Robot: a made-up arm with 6 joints.
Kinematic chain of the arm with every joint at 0, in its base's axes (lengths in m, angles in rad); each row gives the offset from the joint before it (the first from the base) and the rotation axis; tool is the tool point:
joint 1: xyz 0 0 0.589 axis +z
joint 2: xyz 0 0 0 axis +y
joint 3: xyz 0 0 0.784 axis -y
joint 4: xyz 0 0 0 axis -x
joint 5: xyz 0.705 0 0 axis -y
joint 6: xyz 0 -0.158 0 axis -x
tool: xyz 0 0 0
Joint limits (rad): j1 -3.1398..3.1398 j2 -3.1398..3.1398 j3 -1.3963..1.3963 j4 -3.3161..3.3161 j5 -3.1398..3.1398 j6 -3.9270..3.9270
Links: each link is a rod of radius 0.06 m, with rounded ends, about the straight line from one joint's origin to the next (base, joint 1, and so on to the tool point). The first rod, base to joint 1, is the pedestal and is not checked.
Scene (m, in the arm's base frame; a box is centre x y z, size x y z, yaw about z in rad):
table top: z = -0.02
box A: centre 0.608 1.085 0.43 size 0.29 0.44 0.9 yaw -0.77
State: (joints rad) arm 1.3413 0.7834 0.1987 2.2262 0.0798 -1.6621
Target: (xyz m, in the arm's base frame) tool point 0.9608 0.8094 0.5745
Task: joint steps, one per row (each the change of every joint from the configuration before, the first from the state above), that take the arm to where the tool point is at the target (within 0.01 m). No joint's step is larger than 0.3 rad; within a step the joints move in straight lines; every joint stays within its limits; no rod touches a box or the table.
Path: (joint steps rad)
1: -0.0049 -0.1547 0.2333 -0.0735 -0.2664 -0.1493
2: -0.0049 -0.1548 0.2333 -0.0734 -0.2665 -0.1493
3: -0.0049 -0.1547 0.2332 -0.0735 -0.2664 -0.1493
4: -0.0048 -0.1548 0.2333 -0.0734 -0.2665 -0.1493
5: -0.1726 0.2159 -0.2285 0.0533 0.2665 0.1493
6: -0.1725 0.2160 -0.2285 0.0534 0.2664 0.1493
7: -0.1725 0.2159 -0.2285 0.0534 0.2665 0.1493
8: -0.1726 0.2159 -0.2285 0.0533 0.2664 0.1493

